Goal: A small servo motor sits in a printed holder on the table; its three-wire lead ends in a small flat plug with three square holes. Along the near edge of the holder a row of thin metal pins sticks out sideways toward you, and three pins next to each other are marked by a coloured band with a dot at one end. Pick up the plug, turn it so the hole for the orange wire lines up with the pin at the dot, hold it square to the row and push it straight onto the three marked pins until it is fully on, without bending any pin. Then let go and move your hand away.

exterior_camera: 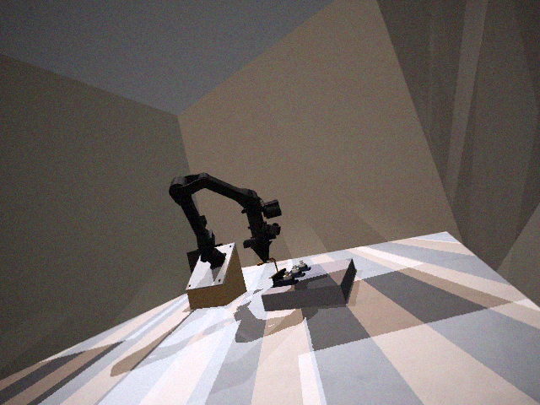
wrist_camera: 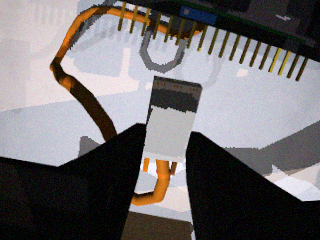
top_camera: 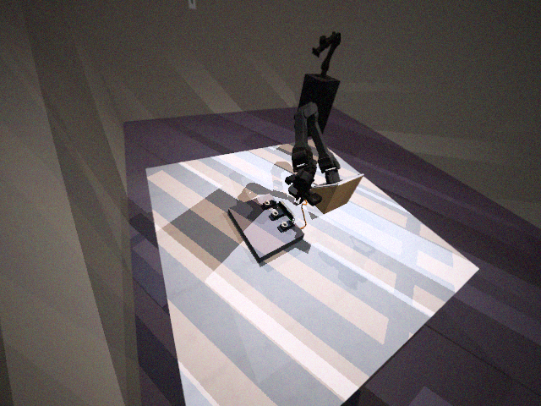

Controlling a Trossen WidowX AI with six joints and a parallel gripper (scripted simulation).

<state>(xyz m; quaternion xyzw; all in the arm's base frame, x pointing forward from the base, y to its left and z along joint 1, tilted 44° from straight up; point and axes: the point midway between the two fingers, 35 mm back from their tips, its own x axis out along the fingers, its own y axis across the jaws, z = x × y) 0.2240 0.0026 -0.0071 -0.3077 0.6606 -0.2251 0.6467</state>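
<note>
The blue band lies 50 mm ahead of my gripper tip and 40 mm below it. Round my gripper tip: grey printed holder (210 mm ahead, 90 mm below, 10 mm to the right).
</note>
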